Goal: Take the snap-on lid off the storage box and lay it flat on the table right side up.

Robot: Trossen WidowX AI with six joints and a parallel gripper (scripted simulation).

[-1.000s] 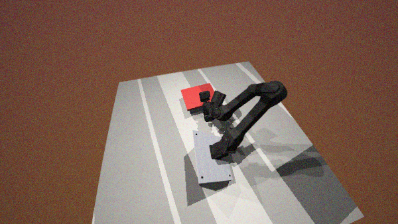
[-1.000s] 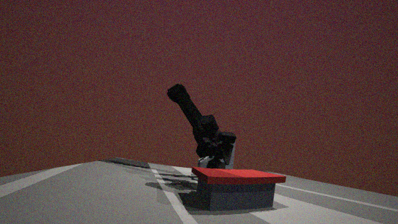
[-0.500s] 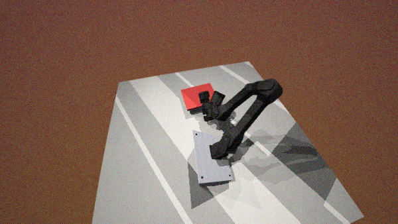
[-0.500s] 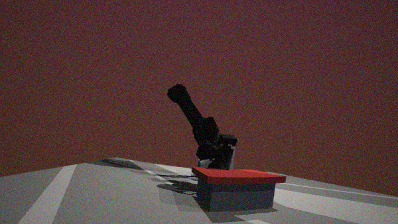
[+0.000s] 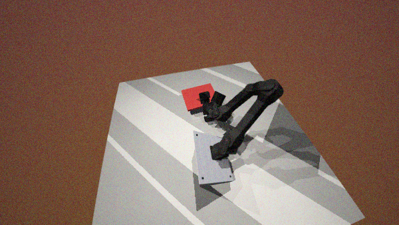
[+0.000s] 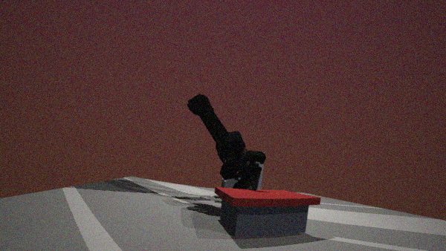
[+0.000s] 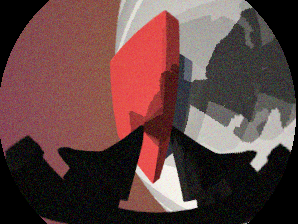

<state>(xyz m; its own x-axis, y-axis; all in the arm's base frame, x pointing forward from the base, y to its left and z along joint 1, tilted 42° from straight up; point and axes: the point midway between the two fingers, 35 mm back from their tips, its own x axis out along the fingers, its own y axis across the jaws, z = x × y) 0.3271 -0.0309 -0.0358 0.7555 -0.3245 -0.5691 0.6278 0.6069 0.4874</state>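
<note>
The lid is 80 mm ahead of my gripper tip, 20 mm to the left of it and 10 mm above it. Round my gripper tip: storage box: 80 mm ahead, 20 mm to the left, 40 mm below.
</note>
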